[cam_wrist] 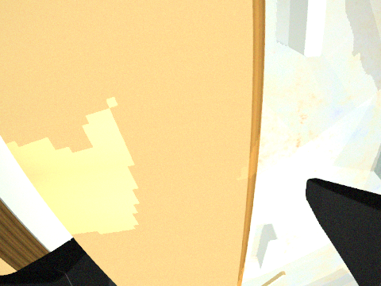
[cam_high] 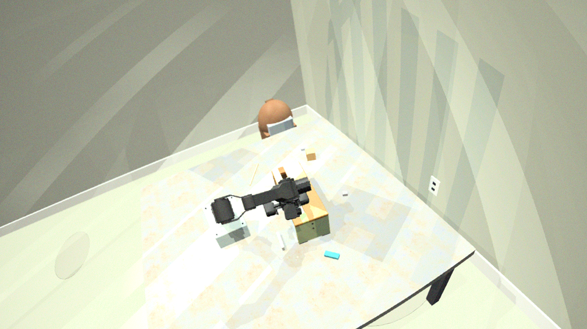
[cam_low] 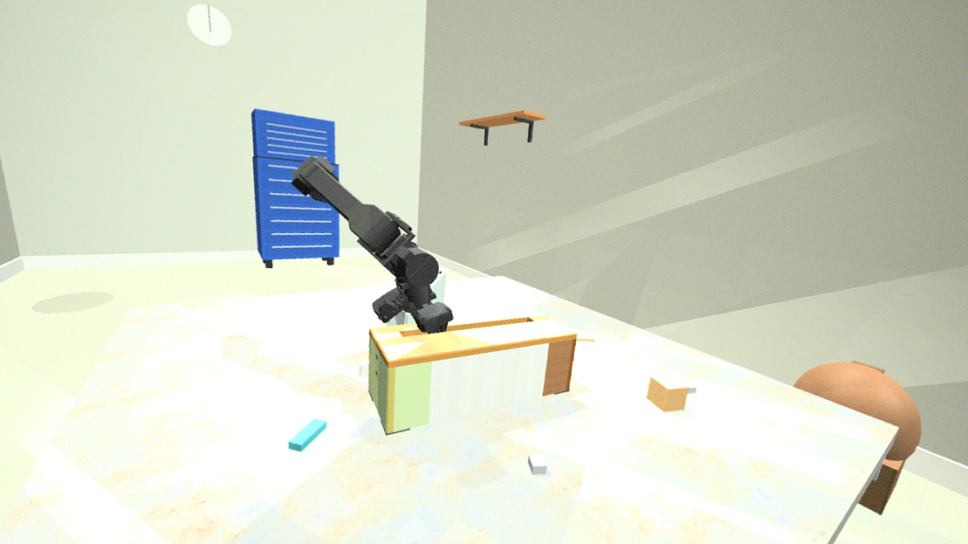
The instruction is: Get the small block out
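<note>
Now: gripper tip 50 mm short of the grey block and 30 mm to the right of it. Also, from my gripper tip: thin wooden stick 440 mm to the left, 80 mm below; orange cube 330 mm ahead, 360 mm to the left, 60 mm below.
</note>
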